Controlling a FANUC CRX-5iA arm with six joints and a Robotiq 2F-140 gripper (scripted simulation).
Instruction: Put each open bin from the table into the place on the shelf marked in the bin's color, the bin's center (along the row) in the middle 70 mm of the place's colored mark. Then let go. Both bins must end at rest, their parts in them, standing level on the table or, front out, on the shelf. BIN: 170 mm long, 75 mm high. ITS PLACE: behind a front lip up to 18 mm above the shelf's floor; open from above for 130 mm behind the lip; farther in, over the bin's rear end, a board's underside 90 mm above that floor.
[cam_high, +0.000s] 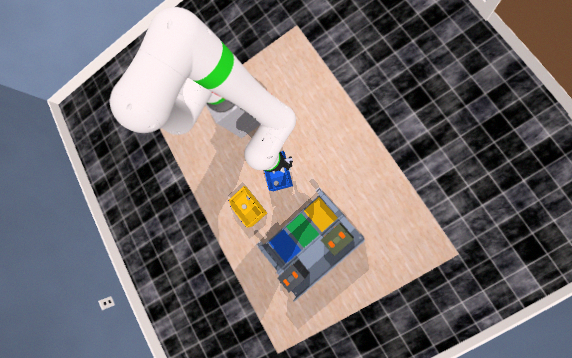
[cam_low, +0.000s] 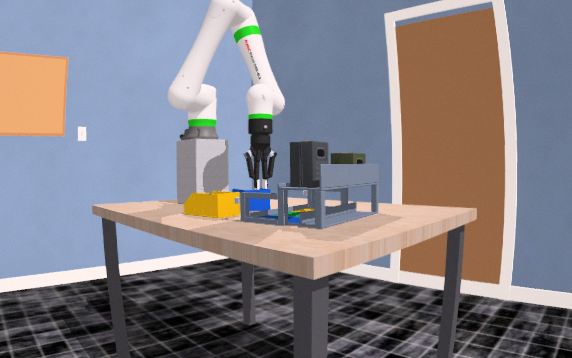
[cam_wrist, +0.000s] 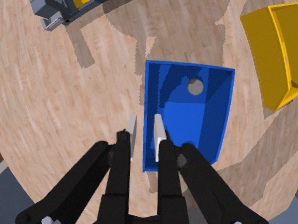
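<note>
Now: the blue bin 5 cm to the right of my hand, 4 cm below it and 2 cm behind it. Also, from my hand: yellow bin: 26 cm to the right, 6 cm ahead, 4 cm below; then dark box: 43 cm ahead, 16 cm to the right, 9 cm above.
</note>
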